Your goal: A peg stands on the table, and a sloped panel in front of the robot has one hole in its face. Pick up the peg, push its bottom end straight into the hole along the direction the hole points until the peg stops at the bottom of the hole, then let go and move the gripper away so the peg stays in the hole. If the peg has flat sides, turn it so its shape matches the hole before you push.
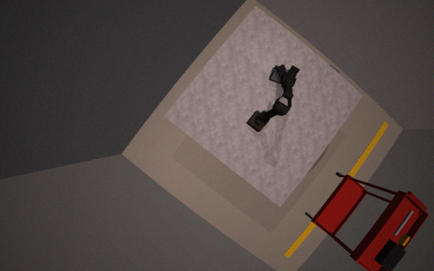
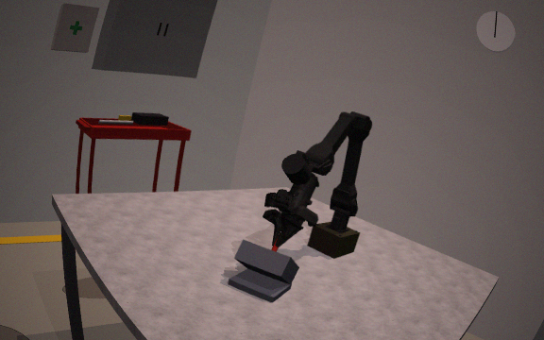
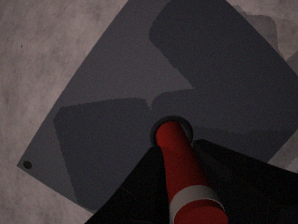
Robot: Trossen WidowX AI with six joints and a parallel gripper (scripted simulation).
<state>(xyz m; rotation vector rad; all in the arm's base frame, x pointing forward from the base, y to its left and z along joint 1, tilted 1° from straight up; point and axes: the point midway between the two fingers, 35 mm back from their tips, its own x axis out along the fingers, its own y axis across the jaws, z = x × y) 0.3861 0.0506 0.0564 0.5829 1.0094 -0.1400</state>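
The sloped panel lies 4 cm below my gripper tip, 2 cm ahead of it and 1 cm to the left of it. Also, from my gripper tip: red peg 1 cm behind, 1 cm above.
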